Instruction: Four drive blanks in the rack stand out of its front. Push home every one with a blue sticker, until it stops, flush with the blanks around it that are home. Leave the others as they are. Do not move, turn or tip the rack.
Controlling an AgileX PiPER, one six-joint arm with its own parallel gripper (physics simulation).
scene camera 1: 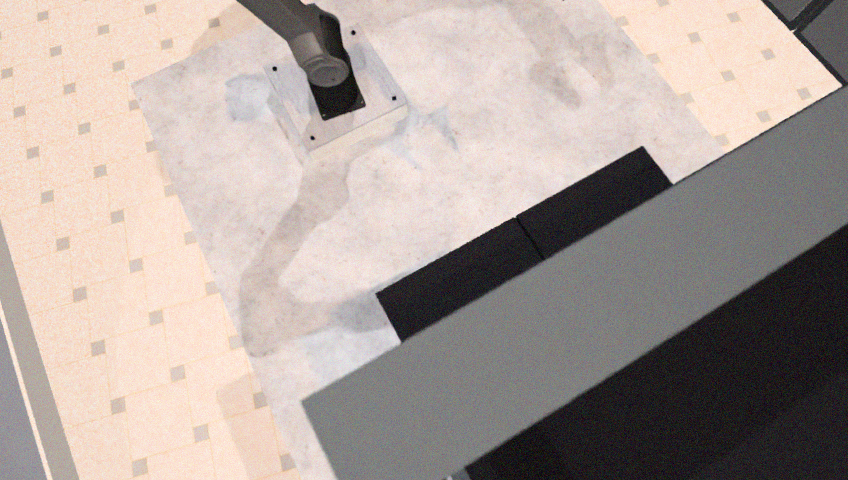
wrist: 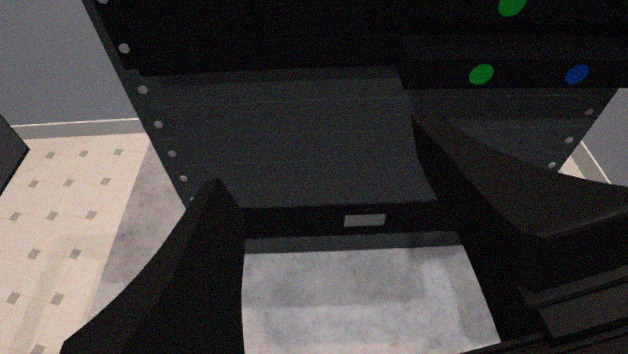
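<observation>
In the wrist view the rack (scene camera 1: 535, 297) (wrist: 300, 145) stands upright with dark flush panels. At its upper right a black blank front (wrist: 445, 77) stands out, with a green sticker (wrist: 481, 74) and a blue sticker (wrist: 577, 74) in one row; I cannot tell whether both are on one blank. Another green sticker (wrist: 512, 6) is above. In the scene view two black blanks (scene camera 1: 461, 279) (scene camera 1: 595, 202) stand out side by side; their stickers are hidden. My gripper (wrist: 319, 167) is open and empty before the lower front, below the stickered row. It does not show in the scene view.
A pale label (wrist: 365, 220) is on the rack's black bottom strip. Round screw heads (wrist: 158, 124) line its side rails. The arm's base plate (scene camera 1: 374, 89) is on the floor at the upper left of the scene view. A dark block (wrist: 10, 155) stands at the wrist view's left edge.
</observation>
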